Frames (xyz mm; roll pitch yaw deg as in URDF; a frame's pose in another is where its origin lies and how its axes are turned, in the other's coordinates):
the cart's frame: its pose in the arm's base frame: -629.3 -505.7 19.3 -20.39 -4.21 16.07
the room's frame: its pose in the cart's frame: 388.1 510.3 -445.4 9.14 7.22 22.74
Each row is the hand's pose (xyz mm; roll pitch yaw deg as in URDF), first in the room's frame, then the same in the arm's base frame.
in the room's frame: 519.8 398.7 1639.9 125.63 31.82 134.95
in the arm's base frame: -67.1 968.0 858.4 144.02 31.11 -179.51
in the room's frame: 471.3 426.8 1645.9 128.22 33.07 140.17
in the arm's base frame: -122.6 964.4 867.5 146.56 30.91 -174.17
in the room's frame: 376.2 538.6 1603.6 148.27 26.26 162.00
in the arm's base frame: -266.6 987.2 822.1 163.31 18.93 -156.30
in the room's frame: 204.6 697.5 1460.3 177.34 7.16 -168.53
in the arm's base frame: -503.4 976.9 684.1 -173.53 -5.60 -132.52
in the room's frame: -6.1 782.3 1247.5 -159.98 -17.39 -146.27
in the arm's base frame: -730.4 868.0 501.1 -155.69 -32.59 -112.22
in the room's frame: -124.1 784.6 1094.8 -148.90 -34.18 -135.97
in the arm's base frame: -831.9 762.6 375.3 -147.56 -49.83 -100.99
